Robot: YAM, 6 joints.
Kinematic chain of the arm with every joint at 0, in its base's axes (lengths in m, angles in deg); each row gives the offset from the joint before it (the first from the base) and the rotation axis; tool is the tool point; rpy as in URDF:
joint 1: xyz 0 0 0.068 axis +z
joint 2: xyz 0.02 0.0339 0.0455 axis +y
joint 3: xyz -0.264 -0.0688 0 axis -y
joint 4: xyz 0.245 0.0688 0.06 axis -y
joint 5: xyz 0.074 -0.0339 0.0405 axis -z
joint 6: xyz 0.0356 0 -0.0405 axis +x
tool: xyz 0 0 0 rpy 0 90 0
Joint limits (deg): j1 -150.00..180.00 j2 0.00..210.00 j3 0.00..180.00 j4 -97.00..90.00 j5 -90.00..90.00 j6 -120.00..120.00
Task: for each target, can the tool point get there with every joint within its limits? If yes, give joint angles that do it. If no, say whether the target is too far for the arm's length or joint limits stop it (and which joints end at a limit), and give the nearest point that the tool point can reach.
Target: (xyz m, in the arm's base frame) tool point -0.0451 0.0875 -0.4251
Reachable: no: joint limits stop it (at a limit: joint 2) | nearest point -0.0565 0.1096 -0.3579 | short by 0.072 m
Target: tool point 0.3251 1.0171 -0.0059
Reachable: no: too far | nearest point 0.1954 0.6113 0.0426 | short by 0.429 m
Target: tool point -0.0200 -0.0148 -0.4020
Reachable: no: joint limits stop it (at a limit: joint 2) | nearest point -0.0533 -0.0394 -0.3310 | short by 0.082 m
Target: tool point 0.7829 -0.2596 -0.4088
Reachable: no: too far | nearest point 0.5203 -0.1725 -0.2214 | short by 0.334 m
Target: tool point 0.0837 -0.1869 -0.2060
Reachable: yes | joints -63.25 175.36 67.72 -16.93 15.23 -85.80
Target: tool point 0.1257 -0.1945 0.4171
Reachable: yes | joints -57.71 60.74 69.28 -20.37 -3.74 -81.03
